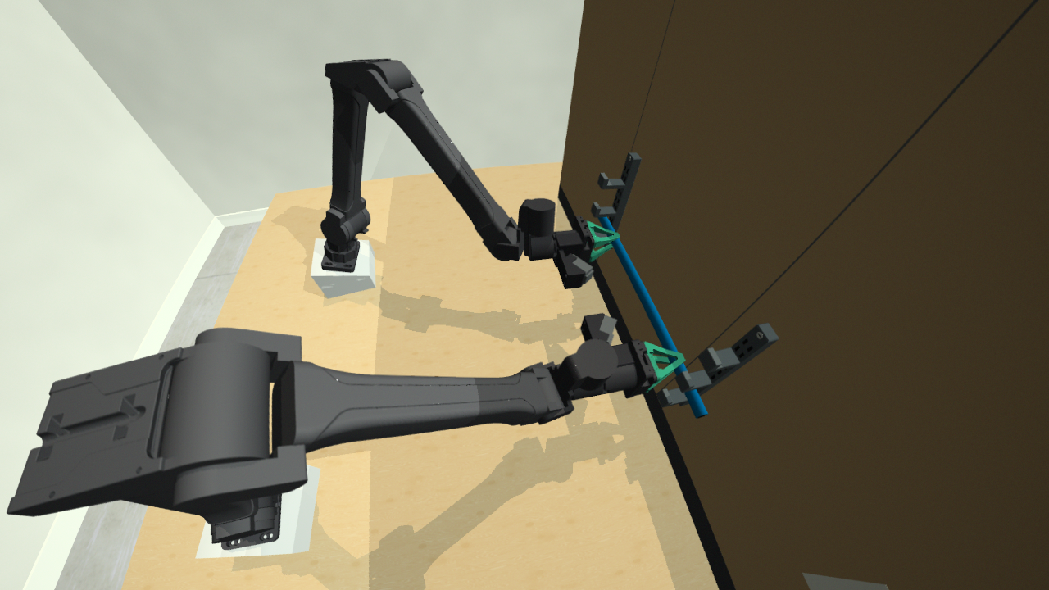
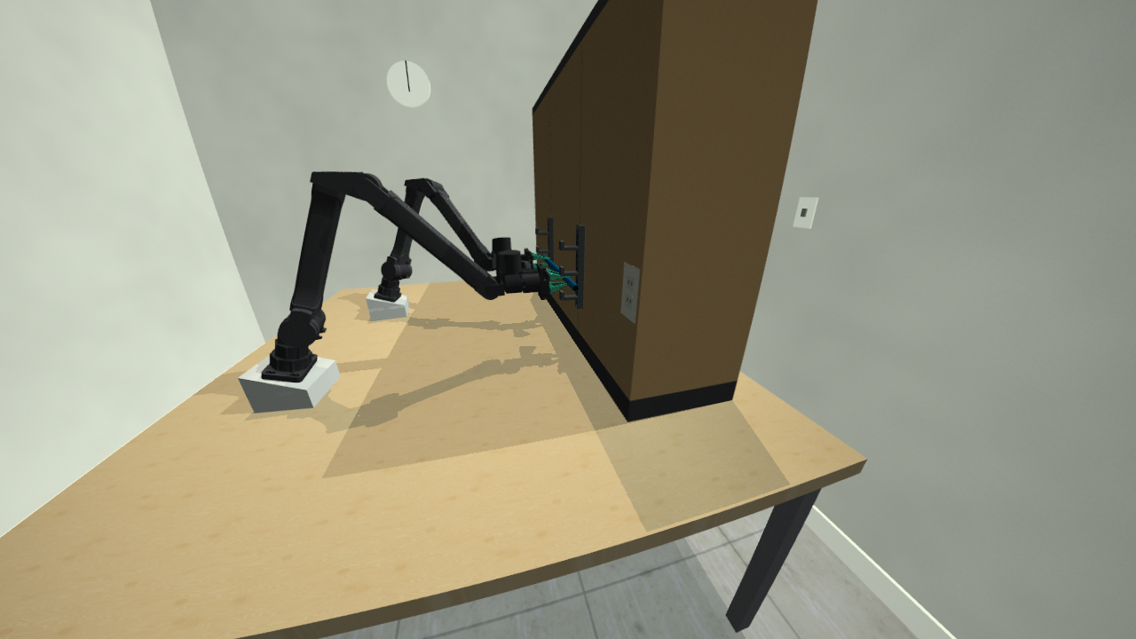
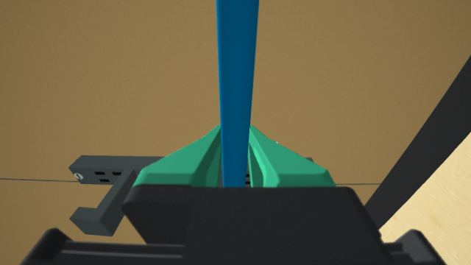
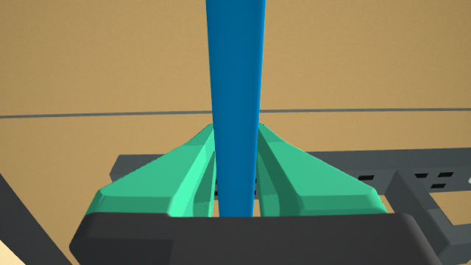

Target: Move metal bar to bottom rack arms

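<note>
Now: the blue metal bar 150 mm to the left of my right hand and 20 mm behind it. Round my right hand: black plinth: 210 mm below, 200 mm to the left, 10 mm ahead; then tall brown cabinet: 220 mm to the left, 210 mm above, 160 mm ahead.
</note>
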